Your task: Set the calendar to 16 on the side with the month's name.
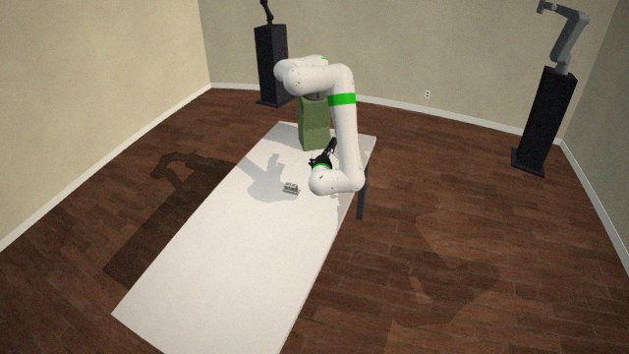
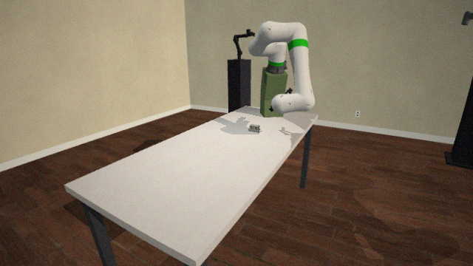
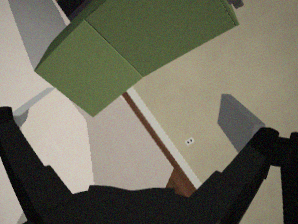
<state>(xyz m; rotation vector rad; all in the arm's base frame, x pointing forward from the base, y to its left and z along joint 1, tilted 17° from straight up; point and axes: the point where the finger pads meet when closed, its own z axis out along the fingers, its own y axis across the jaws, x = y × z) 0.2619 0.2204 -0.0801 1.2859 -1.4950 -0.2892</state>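
Now: the cube 19 cm ahead of my hand, 11 cm to the right of it and 18 cm below it. Also, from my hand: white calendar tray: 18 cm ahead, 9 cm to the right, 20 cm below.
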